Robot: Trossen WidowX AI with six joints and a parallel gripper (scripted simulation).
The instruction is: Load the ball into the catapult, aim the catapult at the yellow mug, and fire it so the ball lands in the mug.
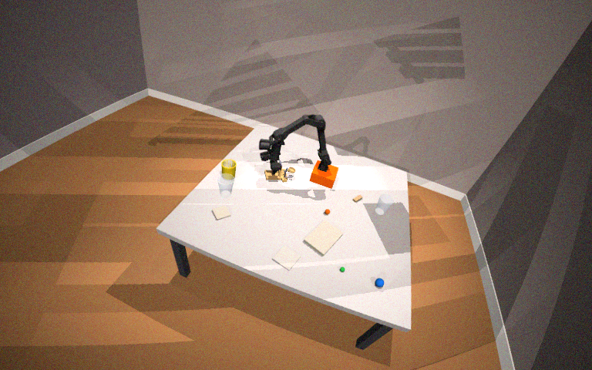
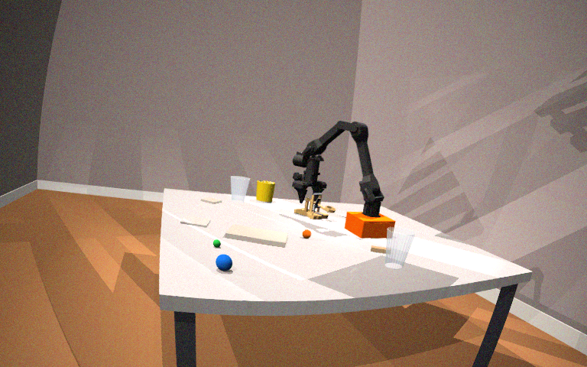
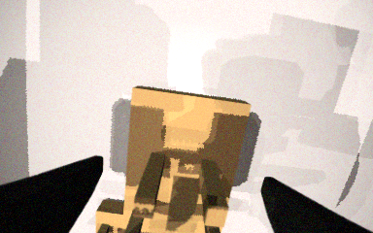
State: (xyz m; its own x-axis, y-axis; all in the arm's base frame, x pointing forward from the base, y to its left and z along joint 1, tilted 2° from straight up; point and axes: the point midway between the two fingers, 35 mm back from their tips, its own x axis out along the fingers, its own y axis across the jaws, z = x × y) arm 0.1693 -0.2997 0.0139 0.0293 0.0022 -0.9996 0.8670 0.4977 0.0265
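Right now my gripper tip is 41 cm to the right of the orange ball, 16 cm short of it and 4 cm above it. Round my gripper tip: yellow mug (24 cm to the right, 14 cm ahead, 2 cm below); small wooden catapult (7 cm to the left, 3 cm behind); small wooden block (58 cm to the left, 6 cm behind, 4 cm below).
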